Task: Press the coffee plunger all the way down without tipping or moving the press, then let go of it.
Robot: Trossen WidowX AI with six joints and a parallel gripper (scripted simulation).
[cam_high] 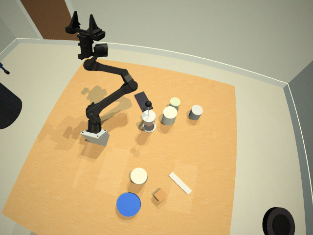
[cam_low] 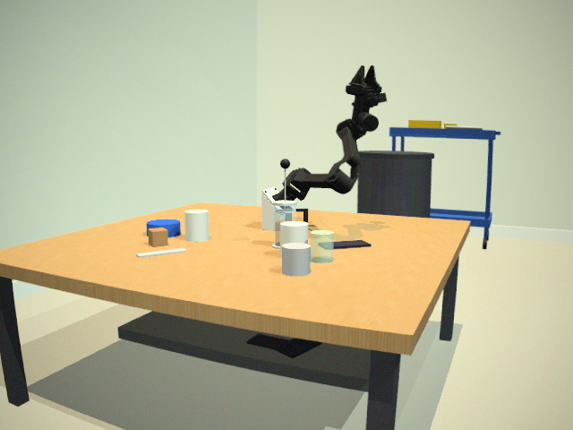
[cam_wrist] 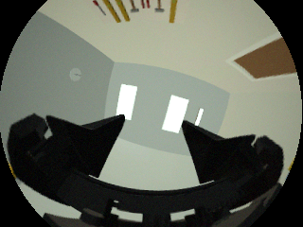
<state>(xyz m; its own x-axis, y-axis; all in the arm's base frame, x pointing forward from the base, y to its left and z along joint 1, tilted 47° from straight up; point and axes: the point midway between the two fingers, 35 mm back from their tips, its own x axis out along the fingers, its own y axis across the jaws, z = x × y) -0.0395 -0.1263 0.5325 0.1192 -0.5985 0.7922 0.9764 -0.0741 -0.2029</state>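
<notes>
Right now my gripper tip is 460 mm above the glass coffee press, 300 mm short of it and 170 mm to the left of it. Also, from my gripper tip: pale green cylinder (540 mm below, 440 mm ahead, 30 mm to the right); blue disc (650 mm to the right, 560 mm below, 290 mm ahead); grey cylinder (580 mm ahead, 550 mm below, 60 mm to the right).
</notes>
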